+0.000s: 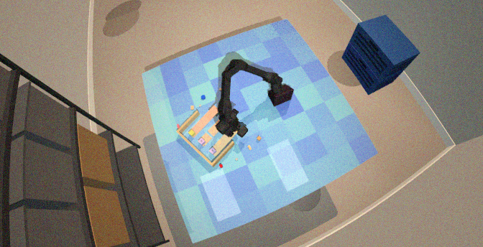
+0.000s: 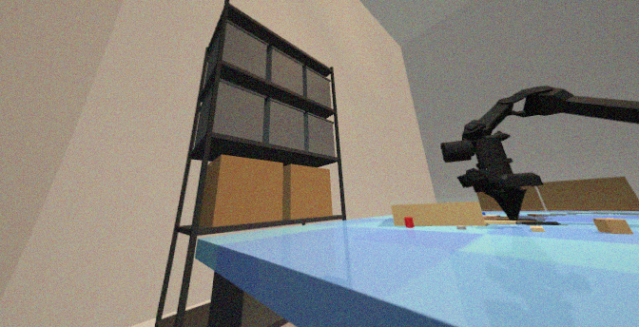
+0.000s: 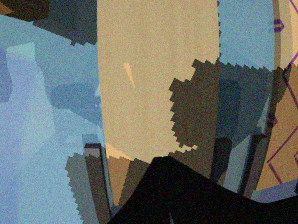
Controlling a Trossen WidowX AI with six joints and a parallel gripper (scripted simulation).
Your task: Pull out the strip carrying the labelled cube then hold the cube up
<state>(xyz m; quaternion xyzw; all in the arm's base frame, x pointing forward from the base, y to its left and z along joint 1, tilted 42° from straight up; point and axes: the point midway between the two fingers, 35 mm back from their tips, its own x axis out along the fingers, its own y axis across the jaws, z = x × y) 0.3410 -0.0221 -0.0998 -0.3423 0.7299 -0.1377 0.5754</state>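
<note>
Right now the tan strip is 90 mm ahead of my gripper tip and 30 mm to the left of it. From my gripper tip the other things lie so: red cube (190 mm ahead, 170 mm to the left).
</note>
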